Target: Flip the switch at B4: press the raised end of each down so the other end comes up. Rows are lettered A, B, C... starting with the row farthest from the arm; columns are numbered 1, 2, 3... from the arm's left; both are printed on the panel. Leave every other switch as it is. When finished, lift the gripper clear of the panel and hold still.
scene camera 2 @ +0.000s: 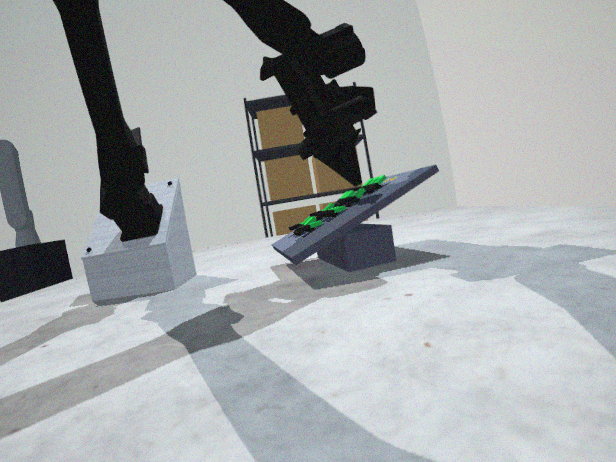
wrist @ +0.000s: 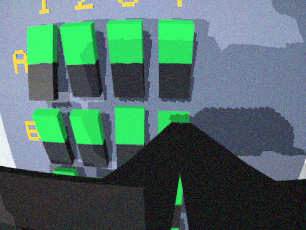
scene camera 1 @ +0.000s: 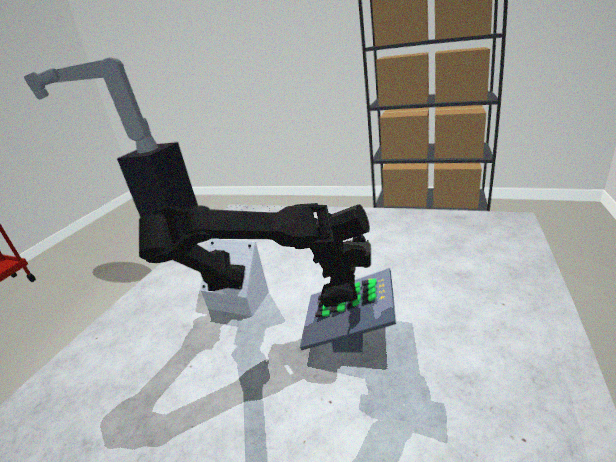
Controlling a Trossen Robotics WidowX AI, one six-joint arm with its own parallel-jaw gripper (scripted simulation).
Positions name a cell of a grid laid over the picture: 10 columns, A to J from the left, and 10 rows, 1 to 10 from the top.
gripper: scene camera 2 F5; wrist F6; scene camera 1 F7
